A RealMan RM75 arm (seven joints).
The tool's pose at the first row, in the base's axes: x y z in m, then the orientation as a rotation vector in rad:
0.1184, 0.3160, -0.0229, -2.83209, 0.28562, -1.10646
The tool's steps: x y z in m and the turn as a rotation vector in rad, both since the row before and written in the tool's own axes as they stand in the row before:
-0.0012, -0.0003, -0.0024, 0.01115, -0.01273, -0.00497
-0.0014, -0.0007, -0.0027, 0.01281, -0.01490, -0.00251
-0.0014, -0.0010, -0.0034, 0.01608, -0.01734, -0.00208
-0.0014, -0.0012, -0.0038, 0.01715, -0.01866, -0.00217
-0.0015, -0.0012, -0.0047, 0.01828, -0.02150, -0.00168
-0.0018, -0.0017, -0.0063, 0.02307, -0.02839, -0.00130
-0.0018, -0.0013, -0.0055, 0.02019, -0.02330, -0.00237
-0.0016, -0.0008, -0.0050, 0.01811, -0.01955, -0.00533
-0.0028, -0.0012, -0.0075, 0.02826, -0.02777, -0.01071
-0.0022, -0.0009, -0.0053, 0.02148, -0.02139, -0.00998
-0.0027, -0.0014, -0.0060, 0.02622, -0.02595, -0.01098
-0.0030, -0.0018, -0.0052, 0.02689, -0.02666, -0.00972
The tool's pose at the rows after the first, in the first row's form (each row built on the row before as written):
0.1159, 0.3165, -0.0219, -2.83058, 0.27075, -1.08709
0.1132, 0.3174, -0.0207, -2.82733, 0.25815, -1.06388
0.1100, 0.3185, -0.0189, -2.82187, 0.24403, -1.03662
0.1066, 0.3197, -0.0167, -2.81577, 0.22914, -1.00743
0.1026, 0.3208, -0.0138, -2.80933, 0.21409, -0.97406
0.0974, 0.3221, -0.0097, -2.80080, 0.19624, -0.93025
0.0927, 0.3230, -0.0061, -2.79258, 0.17929, -0.89462
0.0885, 0.3233, -0.0028, -2.78533, 0.16002, -0.86547
0.0820, 0.3236, 0.0020, -2.77299, 0.12743, -0.82464
0.0773, 0.3237, 0.0054, -2.76366, 0.10037, -0.79384
0.0718, 0.3240, 0.0093, -2.75121, 0.06936, -0.75637
0.0665, 0.3247, 0.0126, -2.73736, 0.04004, -0.71773

